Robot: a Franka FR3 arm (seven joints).
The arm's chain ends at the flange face. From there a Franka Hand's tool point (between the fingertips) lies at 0.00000 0.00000 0.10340 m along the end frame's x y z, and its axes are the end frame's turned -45 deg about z.
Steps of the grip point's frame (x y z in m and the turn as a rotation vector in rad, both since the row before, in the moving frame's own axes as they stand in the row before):
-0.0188, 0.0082, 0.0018, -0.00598, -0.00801, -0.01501
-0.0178, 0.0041, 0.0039, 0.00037, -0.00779, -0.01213
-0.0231, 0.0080, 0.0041, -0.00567, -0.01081, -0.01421
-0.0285, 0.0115, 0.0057, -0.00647, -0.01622, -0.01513
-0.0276, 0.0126, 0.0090, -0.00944, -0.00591, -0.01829
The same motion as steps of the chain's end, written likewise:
-0.0074, 0.0181, 0.0018, -0.00989, -0.00144, -0.01501
-0.0091, 0.0149, 0.0039, -0.00525, -0.00577, -0.01213
-0.0103, 0.0208, 0.0041, -0.01165, -0.00363, -0.01421
-0.0113, 0.0266, 0.0057, -0.01604, -0.00689, -0.01513
-0.0109, 0.0273, 0.0090, -0.01085, 0.00250, -0.01829

